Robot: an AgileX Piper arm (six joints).
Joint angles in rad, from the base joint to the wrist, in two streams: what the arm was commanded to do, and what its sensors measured. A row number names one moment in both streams.
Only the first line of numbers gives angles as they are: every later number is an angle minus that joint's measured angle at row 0.
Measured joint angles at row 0:
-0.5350 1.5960 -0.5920 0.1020 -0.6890 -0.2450
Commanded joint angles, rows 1 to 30:
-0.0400 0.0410 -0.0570 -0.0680 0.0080 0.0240
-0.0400 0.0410 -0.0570 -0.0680 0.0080 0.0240
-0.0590 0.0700 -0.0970 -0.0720 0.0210 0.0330
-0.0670 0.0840 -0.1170 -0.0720 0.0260 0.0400
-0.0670 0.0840 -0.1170 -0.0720 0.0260 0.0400
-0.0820 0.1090 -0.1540 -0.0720 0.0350 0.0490
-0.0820 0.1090 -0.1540 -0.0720 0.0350 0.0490
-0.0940 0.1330 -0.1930 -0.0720 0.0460 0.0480
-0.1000 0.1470 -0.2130 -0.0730 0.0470 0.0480
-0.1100 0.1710 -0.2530 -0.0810 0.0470 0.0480
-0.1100 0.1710 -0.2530 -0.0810 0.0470 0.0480
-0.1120 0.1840 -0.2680 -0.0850 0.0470 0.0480
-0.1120 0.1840 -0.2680 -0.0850 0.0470 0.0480
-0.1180 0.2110 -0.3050 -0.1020 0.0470 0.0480
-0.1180 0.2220 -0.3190 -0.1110 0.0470 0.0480
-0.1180 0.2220 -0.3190 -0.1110 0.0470 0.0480
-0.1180 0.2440 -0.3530 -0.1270 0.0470 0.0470
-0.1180 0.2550 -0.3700 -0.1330 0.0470 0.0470
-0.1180 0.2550 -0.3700 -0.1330 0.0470 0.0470
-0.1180 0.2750 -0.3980 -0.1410 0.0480 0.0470
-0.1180 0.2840 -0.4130 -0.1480 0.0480 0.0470
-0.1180 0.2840 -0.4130 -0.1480 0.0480 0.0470
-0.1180 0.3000 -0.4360 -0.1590 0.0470 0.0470
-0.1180 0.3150 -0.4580 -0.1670 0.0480 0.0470
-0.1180 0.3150 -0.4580 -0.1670 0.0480 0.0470
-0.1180 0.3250 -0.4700 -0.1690 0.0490 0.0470
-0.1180 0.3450 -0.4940 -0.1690 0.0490 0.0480
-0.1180 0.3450 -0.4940 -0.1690 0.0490 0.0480
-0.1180 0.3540 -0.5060 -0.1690 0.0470 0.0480
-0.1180 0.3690 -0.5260 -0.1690 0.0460 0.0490
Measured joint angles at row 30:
-0.1320 0.3470 -0.4820 -0.1180 0.0650 0.0480
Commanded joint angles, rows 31 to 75:
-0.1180 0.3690 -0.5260 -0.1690 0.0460 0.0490
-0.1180 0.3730 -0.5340 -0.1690 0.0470 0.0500
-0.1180 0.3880 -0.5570 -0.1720 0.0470 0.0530
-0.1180 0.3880 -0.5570 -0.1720 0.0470 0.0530
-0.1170 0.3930 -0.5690 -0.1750 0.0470 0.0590
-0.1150 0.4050 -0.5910 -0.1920 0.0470 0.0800
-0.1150 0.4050 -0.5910 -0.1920 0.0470 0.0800
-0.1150 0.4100 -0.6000 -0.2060 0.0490 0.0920
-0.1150 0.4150 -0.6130 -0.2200 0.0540 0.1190
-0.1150 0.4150 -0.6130 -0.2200 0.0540 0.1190
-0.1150 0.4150 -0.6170 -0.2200 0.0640 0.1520
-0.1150 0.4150 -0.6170 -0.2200 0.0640 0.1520
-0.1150 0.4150 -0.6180 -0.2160 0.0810 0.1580
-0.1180 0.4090 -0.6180 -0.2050 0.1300 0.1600
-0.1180 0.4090 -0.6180 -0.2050 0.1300 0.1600
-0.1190 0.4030 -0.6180 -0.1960 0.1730 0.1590
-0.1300 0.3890 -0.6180 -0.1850 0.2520 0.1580
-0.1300 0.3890 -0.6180 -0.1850 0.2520 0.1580
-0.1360 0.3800 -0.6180 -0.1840 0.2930 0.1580
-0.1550 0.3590 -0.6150 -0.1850 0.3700 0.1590
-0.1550 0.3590 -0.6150 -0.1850 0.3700 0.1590
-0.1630 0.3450 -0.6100 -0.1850 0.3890 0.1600
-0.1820 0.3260 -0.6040 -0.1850 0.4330 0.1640
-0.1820 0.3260 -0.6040 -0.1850 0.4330 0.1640
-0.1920 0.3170 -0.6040 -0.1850 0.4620 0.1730
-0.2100 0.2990 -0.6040 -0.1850 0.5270 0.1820
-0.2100 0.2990 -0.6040 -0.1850 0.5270 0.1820
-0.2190 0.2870 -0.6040 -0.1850 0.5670 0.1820
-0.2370 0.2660 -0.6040 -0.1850 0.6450 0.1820
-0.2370 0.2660 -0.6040 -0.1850 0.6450 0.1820
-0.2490 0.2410 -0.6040 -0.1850 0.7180 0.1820
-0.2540 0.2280 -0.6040 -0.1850 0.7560 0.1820
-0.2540 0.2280 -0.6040 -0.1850 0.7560 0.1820
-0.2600 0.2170 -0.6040 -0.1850 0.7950 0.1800
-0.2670 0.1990 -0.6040 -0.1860 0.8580 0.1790
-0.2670 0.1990 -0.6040 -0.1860 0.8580 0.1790
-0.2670 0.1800 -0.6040 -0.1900 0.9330 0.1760
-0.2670 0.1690 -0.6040 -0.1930 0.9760 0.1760
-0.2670 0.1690 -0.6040 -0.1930 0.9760 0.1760
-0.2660 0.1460 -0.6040 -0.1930 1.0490 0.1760
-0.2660 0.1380 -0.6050 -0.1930 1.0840 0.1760
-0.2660 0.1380 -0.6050 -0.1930 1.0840 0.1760
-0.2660 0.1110 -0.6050 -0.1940 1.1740 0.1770
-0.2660 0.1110 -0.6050 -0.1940 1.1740 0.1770
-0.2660 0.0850 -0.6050 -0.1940 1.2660 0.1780
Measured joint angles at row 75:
-0.2620 0.1280 -0.6030 -0.1850 1.1470 0.1790
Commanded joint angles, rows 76 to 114:
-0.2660 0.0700 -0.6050 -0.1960 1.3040 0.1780
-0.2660 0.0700 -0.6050 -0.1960 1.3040 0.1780
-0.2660 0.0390 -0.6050 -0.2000 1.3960 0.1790
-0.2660 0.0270 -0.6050 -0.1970 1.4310 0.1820
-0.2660 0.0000 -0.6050 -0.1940 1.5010 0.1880
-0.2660 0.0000 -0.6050 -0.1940 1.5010 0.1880
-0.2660 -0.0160 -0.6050 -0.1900 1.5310 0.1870
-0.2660 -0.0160 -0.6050 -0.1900 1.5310 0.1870
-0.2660 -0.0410 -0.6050 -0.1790 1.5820 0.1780
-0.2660 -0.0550 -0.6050 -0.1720 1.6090 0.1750
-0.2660 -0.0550 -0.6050 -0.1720 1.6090 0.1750
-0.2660 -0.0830 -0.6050 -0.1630 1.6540 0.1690
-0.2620 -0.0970 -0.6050 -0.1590 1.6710 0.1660
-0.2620 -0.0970 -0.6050 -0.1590 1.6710 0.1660
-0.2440 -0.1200 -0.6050 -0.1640 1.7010 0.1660
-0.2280 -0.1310 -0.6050 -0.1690 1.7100 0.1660
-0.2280 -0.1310 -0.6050 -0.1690 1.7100 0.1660
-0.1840 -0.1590 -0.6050 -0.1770 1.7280 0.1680
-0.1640 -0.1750 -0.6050 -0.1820 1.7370 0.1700
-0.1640 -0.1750 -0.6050 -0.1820 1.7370 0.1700
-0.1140 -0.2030 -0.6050 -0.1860 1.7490 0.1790
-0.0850 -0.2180 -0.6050 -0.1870 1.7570 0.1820
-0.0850 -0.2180 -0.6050 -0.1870 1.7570 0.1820
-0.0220 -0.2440 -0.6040 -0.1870 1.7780 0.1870
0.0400 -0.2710 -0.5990 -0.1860 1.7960 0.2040
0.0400 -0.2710 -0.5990 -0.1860 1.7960 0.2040
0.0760 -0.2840 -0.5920 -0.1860 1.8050 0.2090
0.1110 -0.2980 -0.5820 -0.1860 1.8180 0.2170
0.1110 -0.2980 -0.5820 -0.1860 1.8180 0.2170
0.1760 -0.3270 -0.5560 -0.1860 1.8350 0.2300
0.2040 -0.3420 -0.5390 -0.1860 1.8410 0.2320
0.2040 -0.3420 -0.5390 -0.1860 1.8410 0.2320
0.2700 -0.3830 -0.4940 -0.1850 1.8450 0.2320
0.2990 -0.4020 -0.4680 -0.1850 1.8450 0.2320
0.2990 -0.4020 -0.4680 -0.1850 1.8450 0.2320
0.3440 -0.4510 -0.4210 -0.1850 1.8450 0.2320
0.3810 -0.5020 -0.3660 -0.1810 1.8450 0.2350
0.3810 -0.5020 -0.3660 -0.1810 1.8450 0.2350
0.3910 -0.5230 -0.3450 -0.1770 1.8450 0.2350
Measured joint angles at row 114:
0.3570 -0.4660 -0.4020 -0.1780 1.8360 0.2290
